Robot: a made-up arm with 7 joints.
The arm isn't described. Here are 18 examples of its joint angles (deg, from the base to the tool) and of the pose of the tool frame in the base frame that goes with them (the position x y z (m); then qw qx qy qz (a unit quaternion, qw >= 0)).
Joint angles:
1: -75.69 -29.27 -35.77 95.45 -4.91 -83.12 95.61
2: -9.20 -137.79 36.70 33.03 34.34 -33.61 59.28
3: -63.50 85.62 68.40 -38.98 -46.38 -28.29 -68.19
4: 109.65 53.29 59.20 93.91 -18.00 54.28 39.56
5: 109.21 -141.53 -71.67 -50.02 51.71 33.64 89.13
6: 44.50 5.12 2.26 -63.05 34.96 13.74 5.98
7: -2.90 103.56 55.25 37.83 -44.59 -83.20 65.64
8: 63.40 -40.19 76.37 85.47 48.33 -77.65 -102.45
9: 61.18 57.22 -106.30 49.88 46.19 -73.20 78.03
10: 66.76 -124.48 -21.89 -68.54 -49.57 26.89 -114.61
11: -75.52 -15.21 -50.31 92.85 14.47 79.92 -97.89
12: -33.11 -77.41 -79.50 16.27 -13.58 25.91 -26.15
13: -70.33 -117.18 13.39 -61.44 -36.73 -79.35 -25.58
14: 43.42 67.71 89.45 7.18 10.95 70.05 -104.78
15: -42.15 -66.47 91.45 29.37 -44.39 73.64 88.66
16: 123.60 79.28 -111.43 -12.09 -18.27 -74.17 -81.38
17: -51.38 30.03 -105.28 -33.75 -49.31 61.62 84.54
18: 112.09 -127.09 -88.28 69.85 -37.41 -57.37 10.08
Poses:
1: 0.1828 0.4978 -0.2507 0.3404 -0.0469 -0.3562 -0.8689
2: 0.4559 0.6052 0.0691 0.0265 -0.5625 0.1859 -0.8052
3: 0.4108 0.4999 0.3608 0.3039 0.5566 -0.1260 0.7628
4: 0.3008 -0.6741 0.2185 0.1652 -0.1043 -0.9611 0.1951
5: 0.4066 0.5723 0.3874 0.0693 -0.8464 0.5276 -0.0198
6: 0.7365 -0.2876 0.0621 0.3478 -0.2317 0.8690 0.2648
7: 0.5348 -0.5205 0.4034 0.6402 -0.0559 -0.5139 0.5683
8: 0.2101 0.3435 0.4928 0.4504 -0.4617 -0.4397 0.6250
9: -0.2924 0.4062 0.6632 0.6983 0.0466 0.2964 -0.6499
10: 0.5289 0.1166 0.0719 0.4566 -0.5253 0.2446 0.6751
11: 0.5233 0.2327 0.0790 0.1405 -0.8351 0.3340 0.4139
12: -0.5645 -0.0439 0.0600 0.2178 -0.5825 -0.7651 -0.1669
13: 0.0283 0.1024 0.8877 0.7422 -0.6175 -0.1922 0.1757
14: 0.4560 -0.2626 0.0633 0.6886 -0.3148 0.5699 0.3195
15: -0.1551 -0.4719 0.6510 0.1987 0.5104 0.7923 -0.2690
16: 0.0466 -0.1589 0.6589 0.7473 -0.3760 -0.5479 0.0008
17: -0.2192 -0.4232 0.5876 0.9405 -0.3155 0.0655 0.1080
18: 0.4186 -0.4926 0.7037 0.2048 0.0042 -0.8068 0.5542
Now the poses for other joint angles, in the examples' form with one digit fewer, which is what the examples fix.
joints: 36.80 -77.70 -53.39 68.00 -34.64 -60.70 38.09
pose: -0.620 0.060 0.305 0.020 -0.855 -0.488 0.173
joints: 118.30 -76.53 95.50 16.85 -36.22 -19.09 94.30
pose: -0.096 -0.475 -0.201 0.880 -0.047 -0.472 -0.010
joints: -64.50 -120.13 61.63 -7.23 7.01 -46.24 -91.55
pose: -0.125 0.349 0.514 0.284 -0.810 -0.324 -0.397
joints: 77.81 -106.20 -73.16 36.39 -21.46 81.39 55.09
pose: 0.584 0.122 0.814 0.573 -0.590 0.522 0.228
